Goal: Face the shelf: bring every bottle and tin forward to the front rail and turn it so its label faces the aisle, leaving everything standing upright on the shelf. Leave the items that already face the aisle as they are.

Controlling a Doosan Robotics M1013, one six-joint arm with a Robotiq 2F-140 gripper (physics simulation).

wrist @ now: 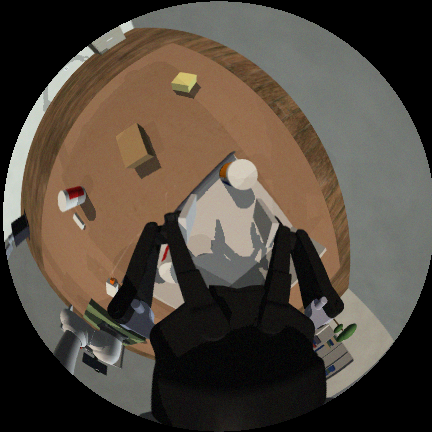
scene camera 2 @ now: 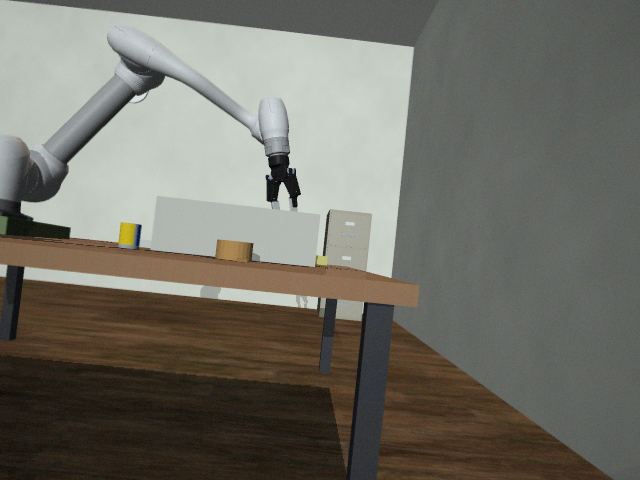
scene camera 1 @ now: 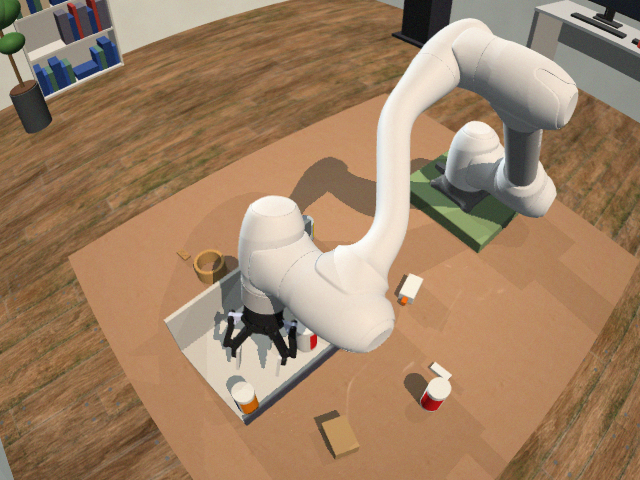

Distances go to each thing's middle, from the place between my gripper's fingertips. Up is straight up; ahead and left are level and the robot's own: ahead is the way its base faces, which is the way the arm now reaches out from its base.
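The cardboard box (scene camera 1: 338, 433) is 130 mm below my hand, 60 mm behind it and 220 mm to the left of it. And there's the tray back wall (scene camera 2: 186, 226), which is 80 mm below my hand, 260 mm to the right of it and 120 mm behind it.
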